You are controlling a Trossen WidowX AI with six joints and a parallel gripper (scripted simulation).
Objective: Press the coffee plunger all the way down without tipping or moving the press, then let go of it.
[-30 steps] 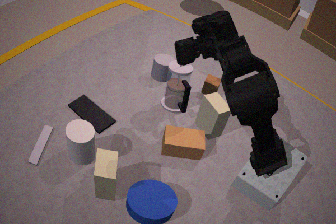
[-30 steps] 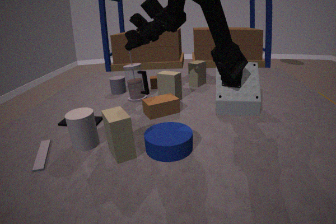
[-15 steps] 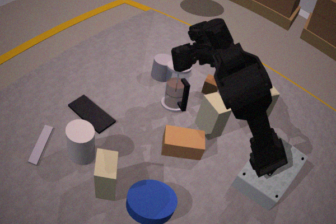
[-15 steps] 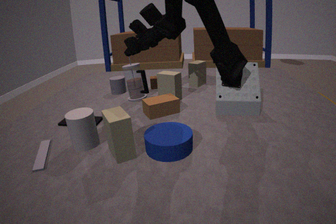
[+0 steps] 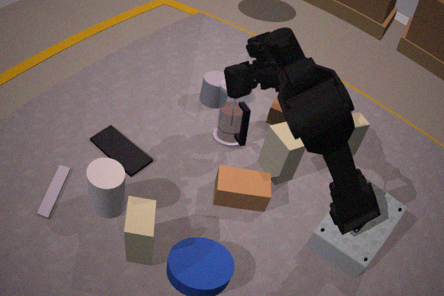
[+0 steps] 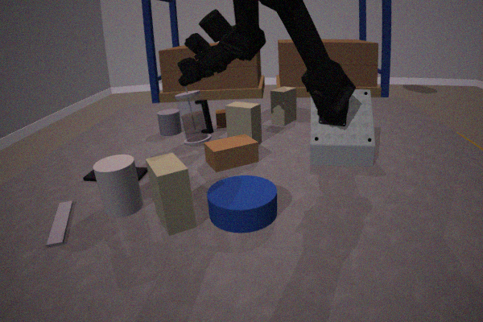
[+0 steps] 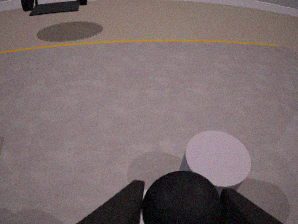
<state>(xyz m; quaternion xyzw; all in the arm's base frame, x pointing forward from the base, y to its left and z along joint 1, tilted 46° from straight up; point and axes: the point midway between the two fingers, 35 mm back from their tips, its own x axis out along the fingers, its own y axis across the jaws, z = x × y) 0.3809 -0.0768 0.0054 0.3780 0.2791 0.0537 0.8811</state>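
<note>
Right now my gripper tip is 90 mm above the glass coffee press, 30 mm past it and 10 mm to the right of it. From my gripper tip the other things lie so: grey cylinder (140 mm below, 100 mm ahead, 70 mm to the right); then orange box (170 mm behind, 150 mm below, 120 mm to the left); then small brown box (150 mm to the right, 150 mm below, 60 mm behind).
</note>
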